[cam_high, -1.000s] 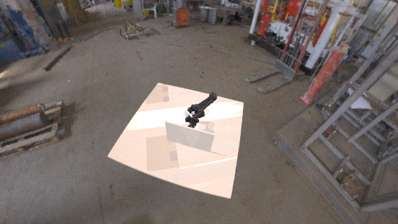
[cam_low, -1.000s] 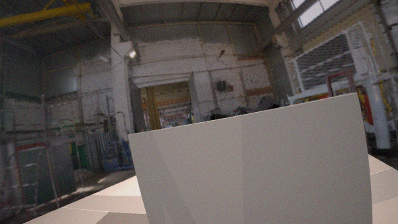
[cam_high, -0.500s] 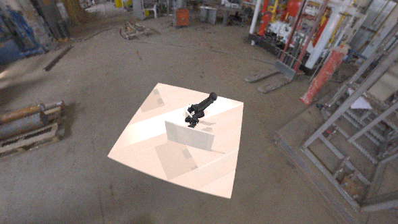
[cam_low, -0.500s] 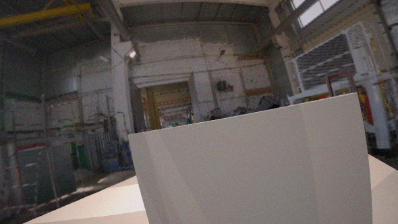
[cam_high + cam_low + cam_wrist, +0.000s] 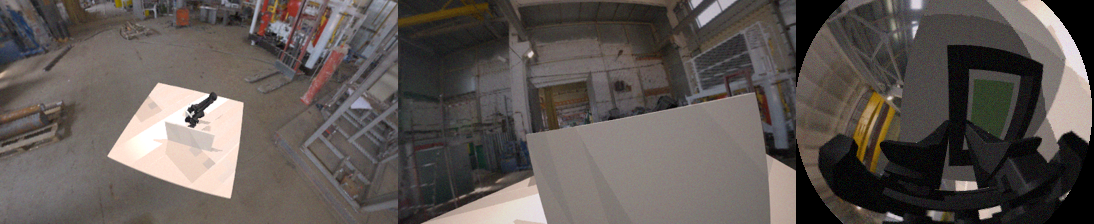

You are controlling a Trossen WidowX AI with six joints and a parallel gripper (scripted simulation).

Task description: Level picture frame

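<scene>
My gripper tip is now 50 mm above the picture frame, 20 mm to the left of it and 10 mm short of it. The rest, counted from my gripper tip: wall panel 70 mm below, 20 mm ahead.
</scene>
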